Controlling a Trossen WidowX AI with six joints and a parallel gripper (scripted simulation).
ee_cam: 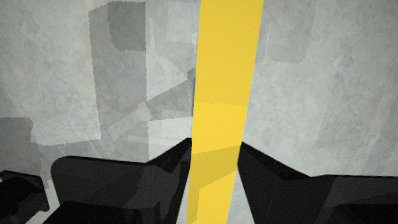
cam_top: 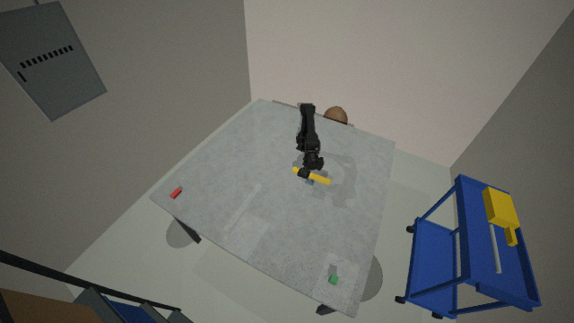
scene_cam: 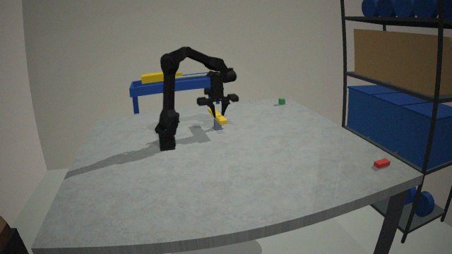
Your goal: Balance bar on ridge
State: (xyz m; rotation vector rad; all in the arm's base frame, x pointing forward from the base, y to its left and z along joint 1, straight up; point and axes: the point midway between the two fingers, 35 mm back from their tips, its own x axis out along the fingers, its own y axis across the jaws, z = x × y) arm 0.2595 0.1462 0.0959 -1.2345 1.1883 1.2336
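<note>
The yellow bar is 3 cm to the left of my gripper tip. From my gripper tip the other things lie so: red block: 65 cm to the right, 48 cm ahead, 5 cm below; then green block: 48 cm ahead, 35 cm to the left, 4 cm below.
</note>
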